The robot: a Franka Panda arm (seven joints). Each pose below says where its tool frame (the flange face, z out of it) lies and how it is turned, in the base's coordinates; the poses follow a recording.
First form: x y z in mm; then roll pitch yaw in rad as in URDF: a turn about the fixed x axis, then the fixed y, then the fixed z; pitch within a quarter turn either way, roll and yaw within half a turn.
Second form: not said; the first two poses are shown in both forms.
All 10 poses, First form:
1: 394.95 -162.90 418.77 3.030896 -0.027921 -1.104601
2: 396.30 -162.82 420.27 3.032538 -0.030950 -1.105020
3: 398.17 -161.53 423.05 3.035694 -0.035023 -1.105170
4: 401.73 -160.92 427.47 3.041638 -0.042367 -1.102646
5: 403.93 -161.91 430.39 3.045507 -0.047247 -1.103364
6: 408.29 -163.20 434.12 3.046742 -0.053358 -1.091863
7: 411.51 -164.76 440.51 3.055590 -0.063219 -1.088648
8: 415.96 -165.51 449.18 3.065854 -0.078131 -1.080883
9: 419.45 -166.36 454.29 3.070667 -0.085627 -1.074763
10: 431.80 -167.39 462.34 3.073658 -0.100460 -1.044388
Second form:
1: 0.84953 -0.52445 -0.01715 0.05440 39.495 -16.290 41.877
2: 0.84940 -0.52470 -0.01545 0.05449 39.630 -16.282 42.027
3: 0.84936 -0.52486 -0.01289 0.05422 39.817 -16.153 42.305
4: 0.85002 -0.52394 -0.00814 0.05363 40.173 -16.092 42.747
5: 0.84983 -0.52434 -0.00507 0.05325 40.393 -16.191 43.039
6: 0.85272 -0.51953 -0.00183 0.05434 40.829 -16.320 43.412
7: 0.85356 -0.51827 0.00476 0.05311 41.151 -16.476 44.051
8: 0.85545 -0.51502 0.01400 0.05252 41.596 -16.551 44.918
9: 0.85695 -0.51240 0.01861 0.05233 41.945 -16.636 45.429
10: 0.86428 -0.49934 0.02657 0.05443 43.180 -16.739 46.234
